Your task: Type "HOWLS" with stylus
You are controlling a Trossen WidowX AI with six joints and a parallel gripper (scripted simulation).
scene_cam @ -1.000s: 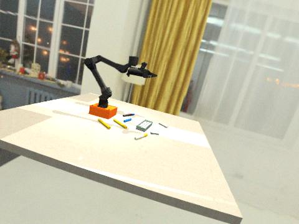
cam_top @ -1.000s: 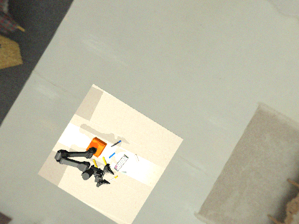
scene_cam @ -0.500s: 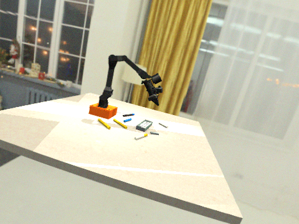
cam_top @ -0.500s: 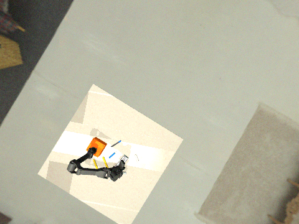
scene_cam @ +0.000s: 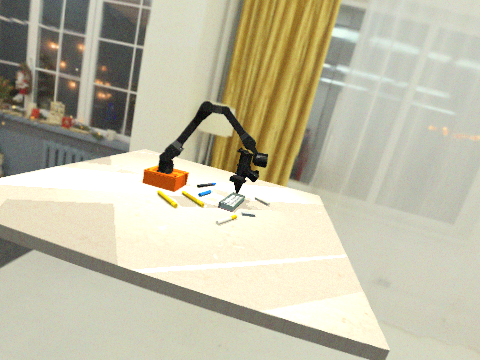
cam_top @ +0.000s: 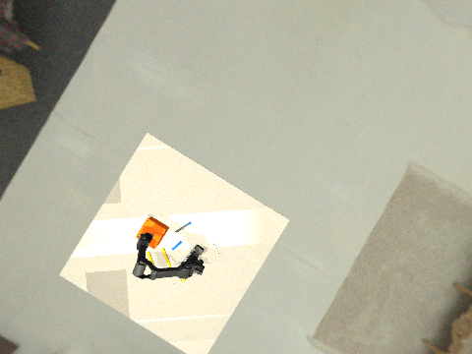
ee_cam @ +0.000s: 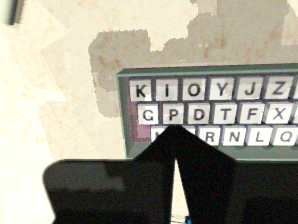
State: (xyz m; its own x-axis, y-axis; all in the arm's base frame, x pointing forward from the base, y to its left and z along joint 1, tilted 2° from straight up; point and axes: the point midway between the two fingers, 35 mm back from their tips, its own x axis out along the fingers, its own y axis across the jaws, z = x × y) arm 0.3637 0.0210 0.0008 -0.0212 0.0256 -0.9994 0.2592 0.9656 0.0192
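The blue stylus is 14 cm behind my gripper tip, 1 cm to the left of it and 3 cm below it. Also, from my gripper tip: dark pen 15 cm behind, 15 cm to the left, 3 cm below; yellow-tipped pen 2 cm behind, 27 cm to the right, 3 cm below; grey piece 6 cm ahead, 16 cm to the right, 3 cm below.
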